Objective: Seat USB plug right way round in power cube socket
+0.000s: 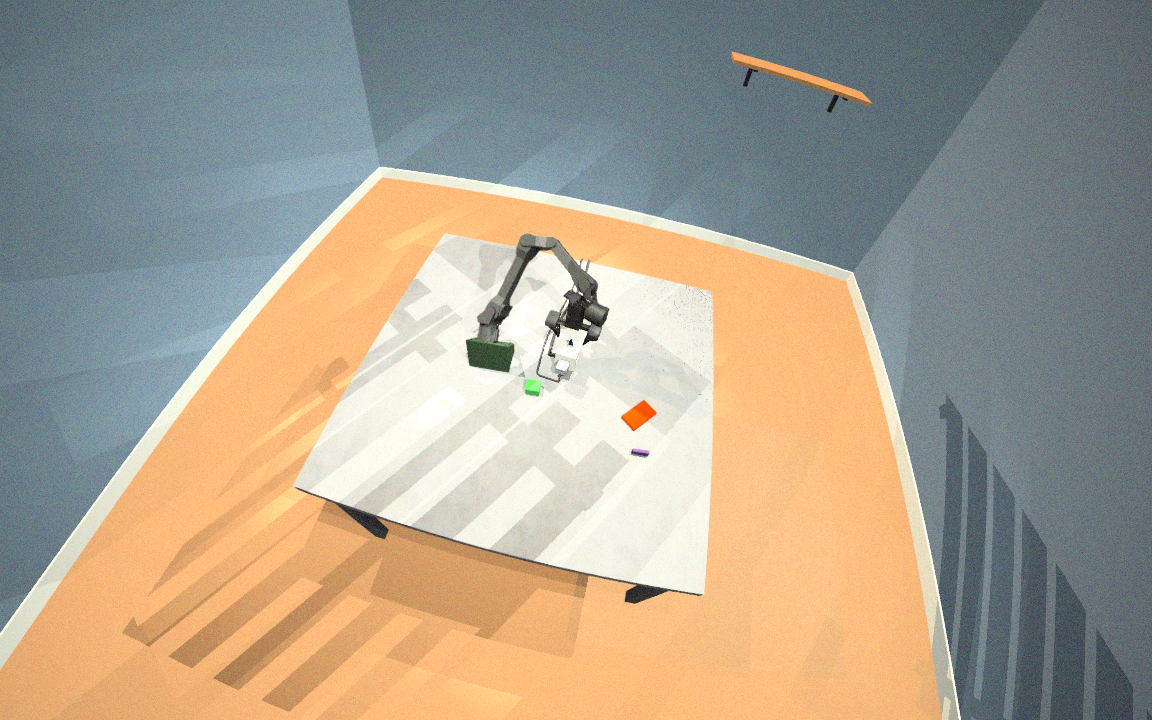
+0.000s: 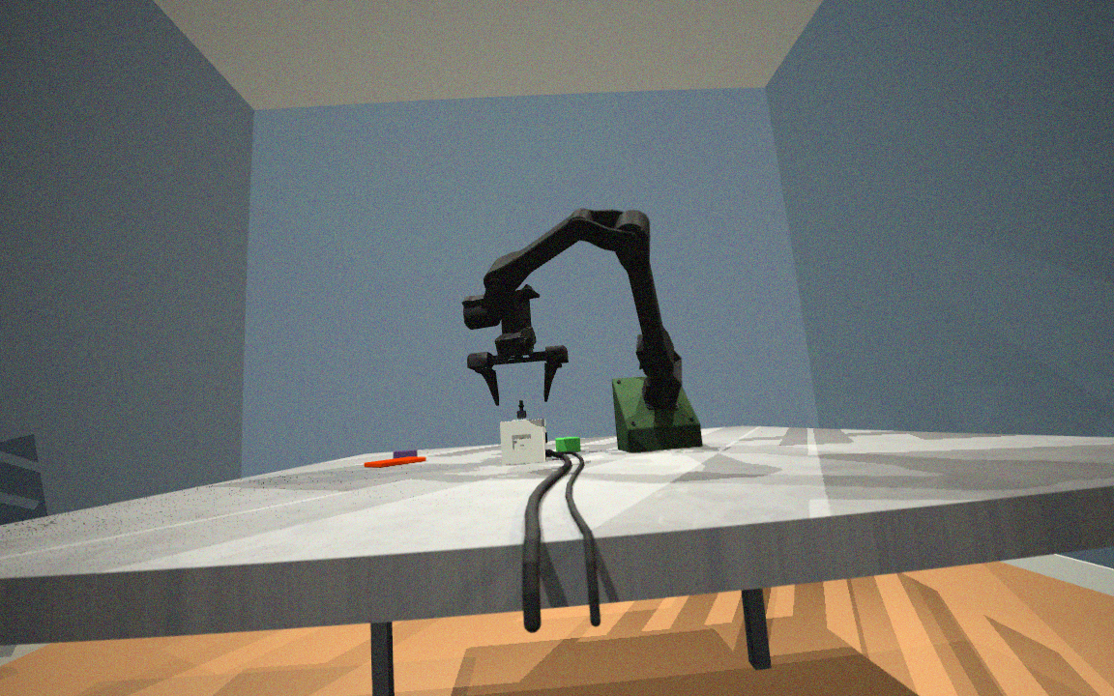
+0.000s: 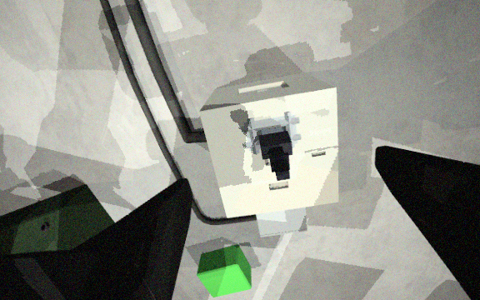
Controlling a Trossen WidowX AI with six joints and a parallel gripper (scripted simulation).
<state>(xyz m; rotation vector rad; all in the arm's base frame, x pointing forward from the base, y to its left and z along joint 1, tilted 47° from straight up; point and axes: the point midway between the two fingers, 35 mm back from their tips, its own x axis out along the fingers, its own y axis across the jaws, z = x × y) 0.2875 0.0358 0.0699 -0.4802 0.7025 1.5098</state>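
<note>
My gripper tip is now 20 mm above the dark USB plug. From my gripper tip the other things lie so: purple piece 320 mm to the right, 310 mm ahead, 100 mm below; orange flat piece 290 mm ahead, 180 mm to the right, 100 mm below; green block 170 mm to the right, 90 mm below, 90 mm behind.
</note>
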